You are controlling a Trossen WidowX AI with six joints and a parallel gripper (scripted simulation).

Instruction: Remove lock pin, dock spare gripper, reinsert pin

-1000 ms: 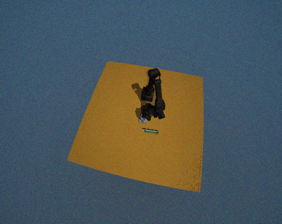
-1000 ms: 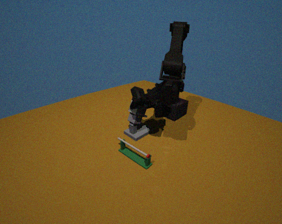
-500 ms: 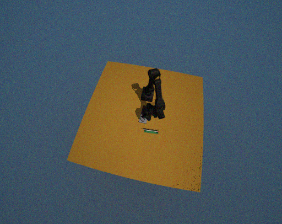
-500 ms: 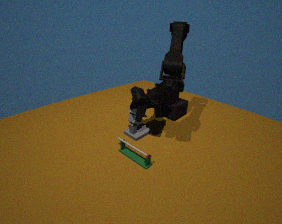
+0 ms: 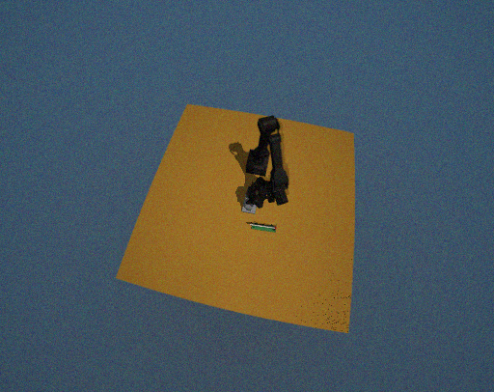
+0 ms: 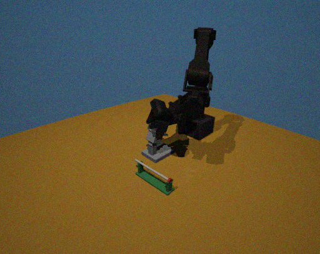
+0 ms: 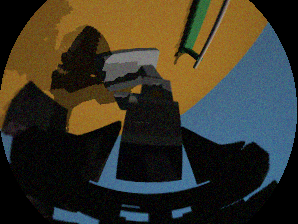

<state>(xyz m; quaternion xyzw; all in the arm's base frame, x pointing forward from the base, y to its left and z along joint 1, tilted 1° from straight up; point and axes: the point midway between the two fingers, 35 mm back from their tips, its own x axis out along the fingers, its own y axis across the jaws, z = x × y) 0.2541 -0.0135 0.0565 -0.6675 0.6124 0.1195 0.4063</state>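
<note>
The spare gripper is 1 cm to the left of my gripper tip. Round my gripper tip: grey mount: 7 cm below, 2 cm to the left, 1 cm ahead; then green mount: 13 cm ahead, 11 cm to the left, 10 cm below.
</note>
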